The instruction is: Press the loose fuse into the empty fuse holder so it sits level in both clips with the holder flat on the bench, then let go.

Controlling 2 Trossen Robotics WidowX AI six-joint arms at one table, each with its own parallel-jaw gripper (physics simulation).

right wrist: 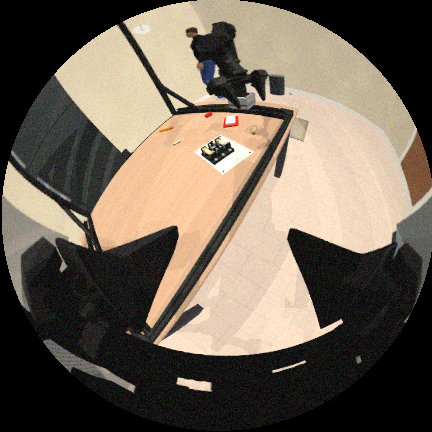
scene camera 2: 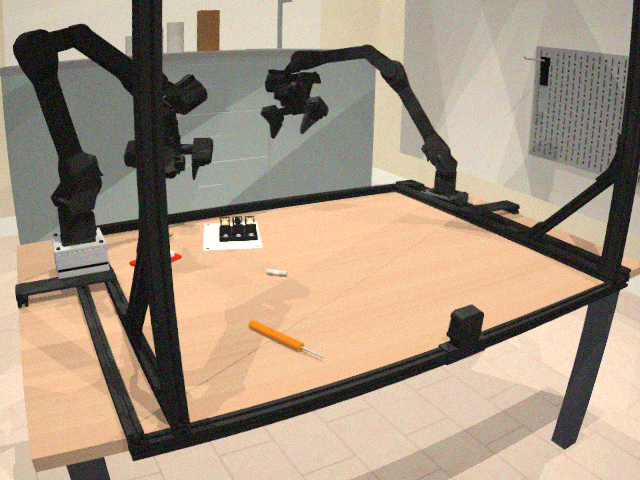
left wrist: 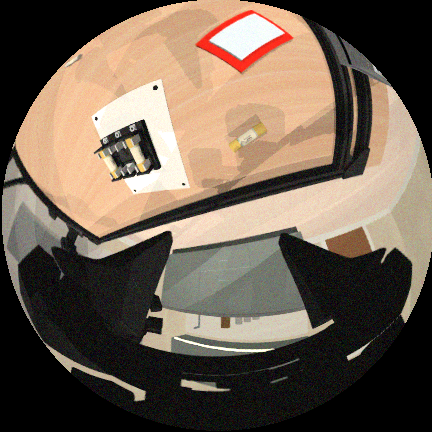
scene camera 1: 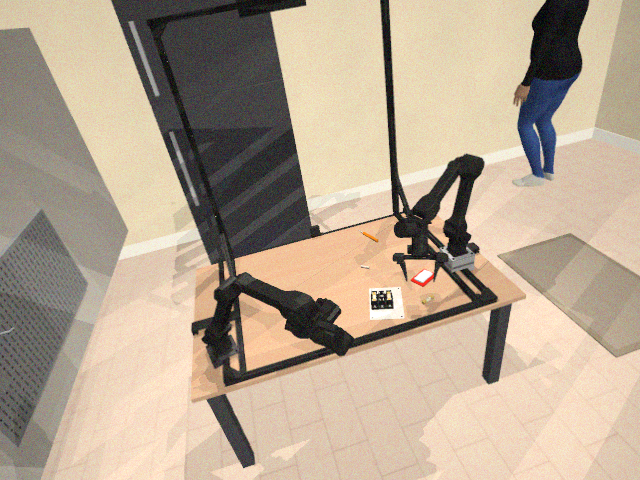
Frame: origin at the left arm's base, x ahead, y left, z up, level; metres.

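Seen in the pictures: left gripper, fingertip midpoint: (right wrist: 252, 103) (scene camera 2: 174, 179) (left wrist: 227, 237) (scene camera 1: 420, 281); right gripper, fingertip midpoint: (right wrist: 234, 232) (scene camera 2: 286, 135); left arm's base at its link origin: (right wrist: 240, 94) (scene camera 2: 77, 238) (scene camera 1: 457, 250); right arm's base at its link origin: (scene camera 2: 444, 192) (left wrist: 73, 230) (scene camera 1: 222, 348).
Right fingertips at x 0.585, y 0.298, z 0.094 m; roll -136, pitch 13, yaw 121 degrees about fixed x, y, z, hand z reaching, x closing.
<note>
Pixels of each thing's top centre, then the offset from my right fingertips to it. "spot": a spot on its surface instead.
- loose fuse at its top centre: (left wrist: 248, 138) (scene camera 1: 427, 298) (right wrist: 253, 127) dx -0.385, dy -0.159, dz -0.157 m
- black fuse holder at its top centre: (left wrist: 126, 161) (scene camera 2: 231, 220) (right wrist: 218, 142) (scene camera 1: 385, 296) dx -0.239, dy -0.212, dz -0.136 m
- white plate at a spot on its surface: (left wrist: 172, 170) spot: dx -0.264, dy -0.153, dz -0.169 m
- red-rimmed tray at its top centre: (scene camera 2: 155, 255) (scene camera 1: 423, 275) (right wrist: 229, 118) dx -0.432, dy -0.285, dz -0.157 m
- smaller grey-white fuse at its top centre: (scene camera 2: 276, 270) (scene camera 1: 365, 265) dx -0.242, dy -0.450, dz -0.161 m
- orange screwdriver at its top centre: (scene camera 2: 285, 336) (scene camera 1: 367, 234) dx -0.338, dy -0.677, dz -0.158 m
- small red block at its top centre: (right wrist: 207, 112) dx -0.478, dy -0.441, dz -0.153 m
The loose fuse (scene camera 1: 428, 299) (left wrist: 247, 136) (right wrist: 254, 130), pale with brass caps, lies flat on the table. The black fuse holder (scene camera 1: 382, 299) (scene camera 2: 237, 231) (left wrist: 129, 150) (right wrist: 217, 149) stands on a white plate (scene camera 1: 387, 314) (left wrist: 172, 170). Its two outer places hold fuses; its middle place is empty. My left gripper (scene camera 1: 420, 280) (left wrist: 227, 237) (right wrist: 252, 103) is open and empty, above the table near the loose fuse and the red-rimmed tray; a post partly hides it in scene camera 2. My right gripper (scene camera 2: 287, 134) (right wrist: 234, 232) is open and empty, raised beyond the holder in scene camera 2.
A red-rimmed tray (scene camera 1: 423, 283) (left wrist: 242, 65) lies near the loose fuse. A smaller grey-white fuse (scene camera 1: 364, 267) (scene camera 2: 276, 272) and an orange screwdriver (scene camera 1: 370, 237) (scene camera 2: 275, 335) lie on the table. A small red block (right wrist: 208, 115) lies near the left arm's base. Black rails and upright posts edge the table.
</note>
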